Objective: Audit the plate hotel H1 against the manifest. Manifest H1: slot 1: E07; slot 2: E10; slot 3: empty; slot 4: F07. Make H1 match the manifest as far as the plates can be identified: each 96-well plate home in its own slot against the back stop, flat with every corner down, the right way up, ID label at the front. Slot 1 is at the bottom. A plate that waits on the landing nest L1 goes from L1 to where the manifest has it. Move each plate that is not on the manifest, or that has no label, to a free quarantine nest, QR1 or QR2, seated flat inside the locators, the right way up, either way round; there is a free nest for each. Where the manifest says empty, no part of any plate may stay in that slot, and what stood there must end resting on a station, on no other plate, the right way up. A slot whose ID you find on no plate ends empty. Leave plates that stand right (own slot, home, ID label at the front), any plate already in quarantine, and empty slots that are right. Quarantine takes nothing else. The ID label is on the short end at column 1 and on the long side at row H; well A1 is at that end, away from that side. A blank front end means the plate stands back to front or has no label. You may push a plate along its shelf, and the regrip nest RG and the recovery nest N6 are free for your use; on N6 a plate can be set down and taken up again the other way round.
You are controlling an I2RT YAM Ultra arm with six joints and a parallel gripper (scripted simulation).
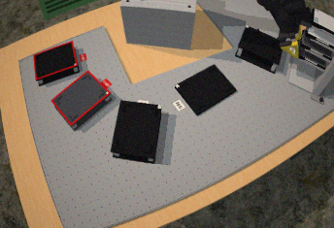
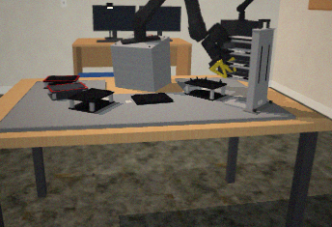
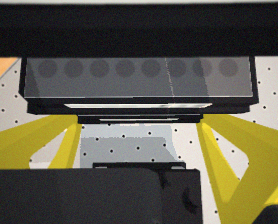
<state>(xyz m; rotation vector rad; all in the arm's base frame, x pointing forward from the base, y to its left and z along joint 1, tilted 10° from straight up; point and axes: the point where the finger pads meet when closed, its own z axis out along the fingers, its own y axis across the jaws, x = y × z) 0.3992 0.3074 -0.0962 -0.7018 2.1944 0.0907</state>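
Now: hand 110 mm past the black regrip nest RG, 70 mm to the left of it and 60 mm above it. Round my hand: pale grey 96-well plate: 50 mm ahead, 30 mm to the left, 110 mm above; H1 tag: 40 mm behind, 90 mm to the left, 120 mm below; plate hotel H1: 120 mm ahead, 70 mm to the left, 40 mm above.
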